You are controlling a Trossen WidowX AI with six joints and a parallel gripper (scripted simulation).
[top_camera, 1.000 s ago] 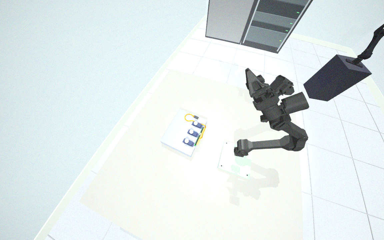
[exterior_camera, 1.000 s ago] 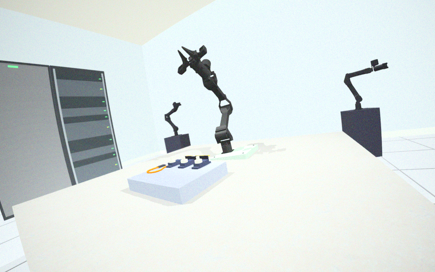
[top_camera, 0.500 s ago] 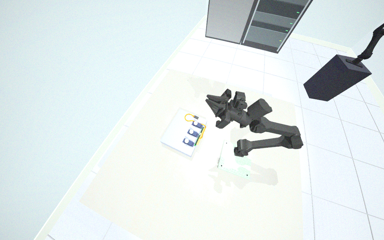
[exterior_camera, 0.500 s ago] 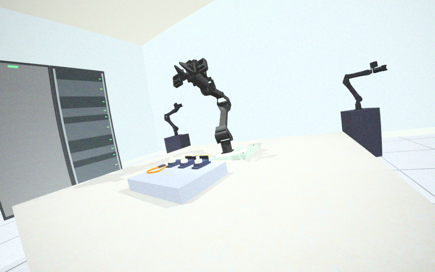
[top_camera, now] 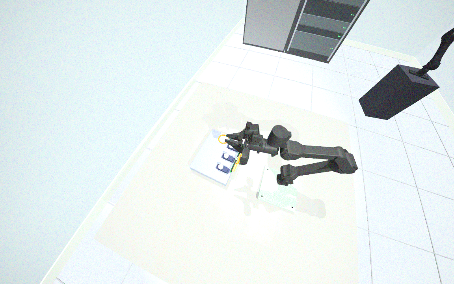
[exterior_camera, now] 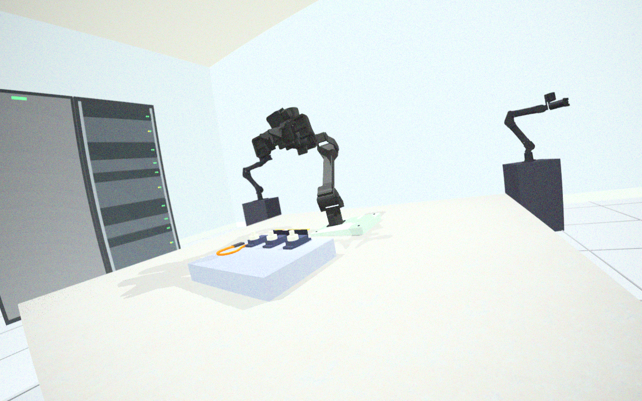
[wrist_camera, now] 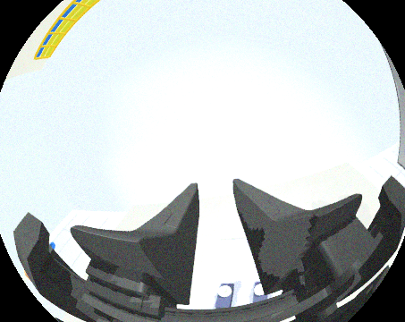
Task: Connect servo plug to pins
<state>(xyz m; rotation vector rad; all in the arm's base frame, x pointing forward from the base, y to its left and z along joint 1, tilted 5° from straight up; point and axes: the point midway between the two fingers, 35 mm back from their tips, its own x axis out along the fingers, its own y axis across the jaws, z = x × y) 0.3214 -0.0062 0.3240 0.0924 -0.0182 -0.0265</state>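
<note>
The printed holder lies 90 mm ahead of my gripper tip, 60 mm to the right of it and 320 mm below it.
</note>
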